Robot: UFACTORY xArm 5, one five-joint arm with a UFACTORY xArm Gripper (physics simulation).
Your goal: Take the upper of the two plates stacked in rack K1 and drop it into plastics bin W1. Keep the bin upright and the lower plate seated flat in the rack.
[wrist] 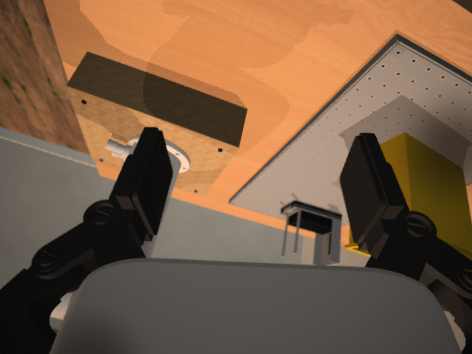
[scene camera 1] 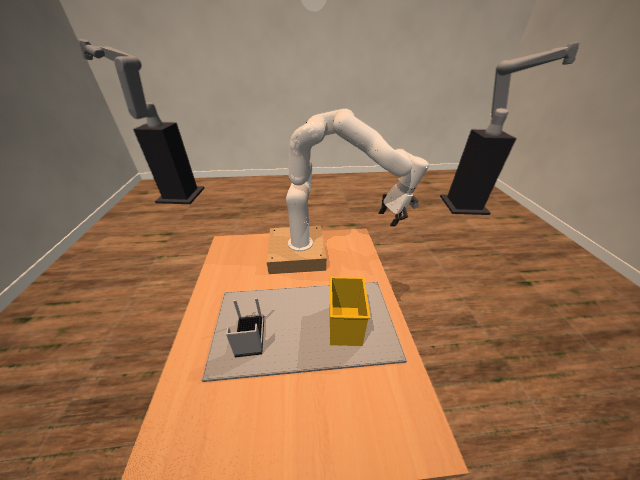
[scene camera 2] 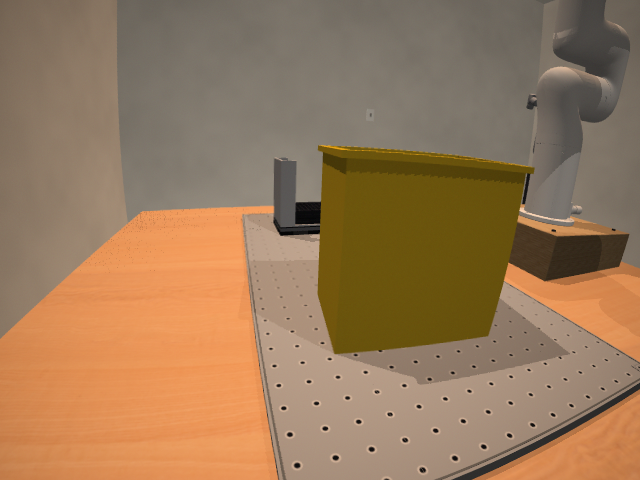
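Pixels of known places: gripper, fingertip midpoint: (wrist: 256, 152) (scene camera 1: 386, 219); arm's base at its link origin: (scene camera 1: 300, 243) (scene camera 2: 544, 218).
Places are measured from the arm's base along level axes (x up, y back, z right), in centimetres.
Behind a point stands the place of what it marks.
Observation:
Rack K1 (scene camera 1: 247, 343) {x 1.3, y -55.9, z 12.0 cm} (scene camera 2: 285, 191) {x 2.1, y -54.4, z 8.4 cm} (wrist: 336, 235) {x 0.1, y -53.8, z 8.5 cm}, with grey uprights and a dark base, stands on the left of the grey board in scene camera 1. The black ribbed plates (scene camera 1: 249, 323) {x -2.1, y -46.1, z 14.5 cm} (scene camera 2: 308, 211) {x -2.1, y -49.8, z 9.8 cm} lie low between its uprights; I cannot tell upper from lower. In scene camera 2 the bin partly hides them. The yellow bin W1 (scene camera 1: 347, 331) {x 2.6, y -50.6, z -21.7 cm} (scene camera 2: 423, 258) {x 2.7, y -43.2, z -27.8 cm} (wrist: 435, 195) {x 2.5, y -40.1, z -27.8 cm} stands upright on the right of the board. My gripper (scene camera 1: 388, 217) {x 17.3, y -1.8, z -40.6 cm} (wrist: 256, 152) {x 17.3, y -1.8, z -40.6 cm} is open and empty, high up and well away from the rack, beyond the table's right edge in scene camera 1.
The grey perforated board (scene camera 1: 284, 356) {x -6.7, y -55.7, z 0.1 cm} (scene camera 2: 356, 439) {x -6.6, y -50.4, z -37.6 cm} (wrist: 300, 165) {x -6.6, y -28.5, z -6.1 cm} lies on the wooden table (scene camera 1: 310, 423) {x -7.9, y -74.9, z -10.5 cm} (scene camera 2: 155, 361) {x -7.9, y -67.6, z -27.6 cm}. The arm's wooden base block (scene camera 1: 296, 266) {x -3.8, y -12.9, z 0.7 cm} (scene camera 2: 584, 253) {x -3.5, y -0.1, z -12.2 cm} (wrist: 200, 110) {x -4.1, y -3.1, z -12.6 cm} stands behind it. Two black pedestals (scene camera 1: 168, 160) (scene camera 1: 478, 175) with other arms stand on the floor farther back.

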